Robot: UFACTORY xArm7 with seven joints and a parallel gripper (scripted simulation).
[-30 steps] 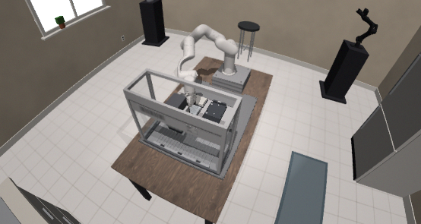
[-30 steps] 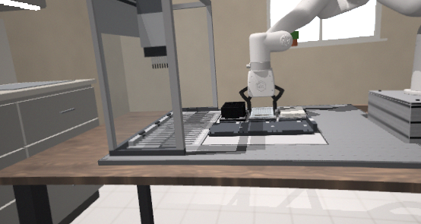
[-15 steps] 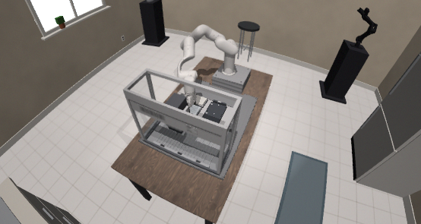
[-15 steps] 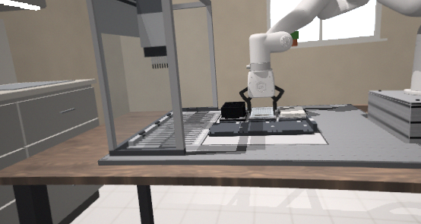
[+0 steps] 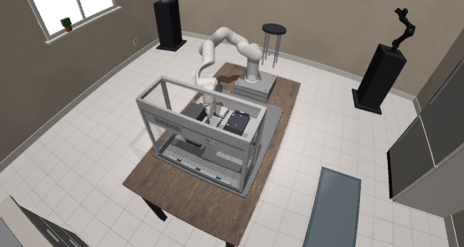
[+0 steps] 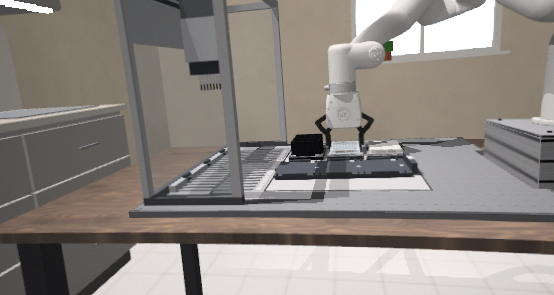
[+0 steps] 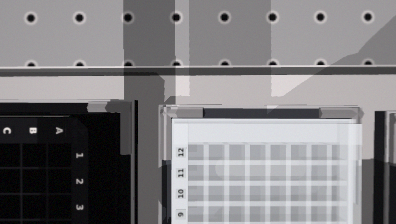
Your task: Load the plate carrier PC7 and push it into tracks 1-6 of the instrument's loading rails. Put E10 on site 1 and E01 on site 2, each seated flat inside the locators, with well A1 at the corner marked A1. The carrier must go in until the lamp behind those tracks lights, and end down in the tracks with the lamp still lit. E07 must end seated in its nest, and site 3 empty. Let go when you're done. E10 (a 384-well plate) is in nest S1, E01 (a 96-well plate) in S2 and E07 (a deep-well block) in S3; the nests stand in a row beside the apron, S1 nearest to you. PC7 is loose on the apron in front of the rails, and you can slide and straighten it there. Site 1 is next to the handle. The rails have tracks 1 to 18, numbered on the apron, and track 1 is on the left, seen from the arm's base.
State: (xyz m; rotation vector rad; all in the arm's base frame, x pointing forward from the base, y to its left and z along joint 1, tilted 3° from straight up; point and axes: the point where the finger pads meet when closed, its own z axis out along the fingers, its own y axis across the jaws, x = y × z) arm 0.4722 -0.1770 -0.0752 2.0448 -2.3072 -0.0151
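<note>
The white 96-well plate E01 lies 1 cm below my hand. The rest, counted from my hand: A1 tag (6 cm to the left, 5 cm ahead, 2 cm below); then black deep-well block E07 (11 cm ahead, 2 cm to the right); then nest S2 (2 cm below).
</note>
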